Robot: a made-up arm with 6 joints.
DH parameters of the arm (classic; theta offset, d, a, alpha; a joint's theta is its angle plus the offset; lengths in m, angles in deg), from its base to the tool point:
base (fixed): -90 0.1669 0 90
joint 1: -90 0.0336 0.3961 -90
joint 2: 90 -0.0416 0.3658 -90
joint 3: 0 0.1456 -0.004 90
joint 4: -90 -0.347 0.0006 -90
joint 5: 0 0.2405 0.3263 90
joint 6: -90 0.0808 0.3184 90
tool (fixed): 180 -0.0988 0 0
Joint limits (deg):
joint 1: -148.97..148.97
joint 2: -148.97..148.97
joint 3: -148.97..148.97
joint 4: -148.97..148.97
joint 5: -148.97..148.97
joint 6: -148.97..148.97
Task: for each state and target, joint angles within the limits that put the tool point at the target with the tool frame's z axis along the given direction. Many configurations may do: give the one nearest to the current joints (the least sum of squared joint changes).
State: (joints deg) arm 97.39 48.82 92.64 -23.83 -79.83 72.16
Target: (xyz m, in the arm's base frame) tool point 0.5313 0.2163 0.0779 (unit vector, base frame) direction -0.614 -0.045 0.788
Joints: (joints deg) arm 76.78 52.56 44.02 -38.84 -87.87 112.04
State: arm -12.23 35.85 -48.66 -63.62 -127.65 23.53
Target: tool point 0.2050 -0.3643 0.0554 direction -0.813 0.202 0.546
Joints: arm -27.12 65.32 -43.34 -83.21 -117.95 68.45
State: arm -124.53 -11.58 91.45 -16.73 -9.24 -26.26
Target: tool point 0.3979 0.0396 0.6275 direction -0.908 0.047 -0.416
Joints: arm -148.97 25.08 58.36 33.78 -26.67 5.51
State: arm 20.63 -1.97 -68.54 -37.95 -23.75 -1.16
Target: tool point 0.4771 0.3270 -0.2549 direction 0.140 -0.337 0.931
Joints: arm -15.94 10.27 -67.53 -0.96 -15.53 -9.62
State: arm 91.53 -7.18 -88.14 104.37 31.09 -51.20
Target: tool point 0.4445 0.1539 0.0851 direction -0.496 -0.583 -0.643
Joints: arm 125.54 33.63 -71.10 125.59 13.66 -45.94
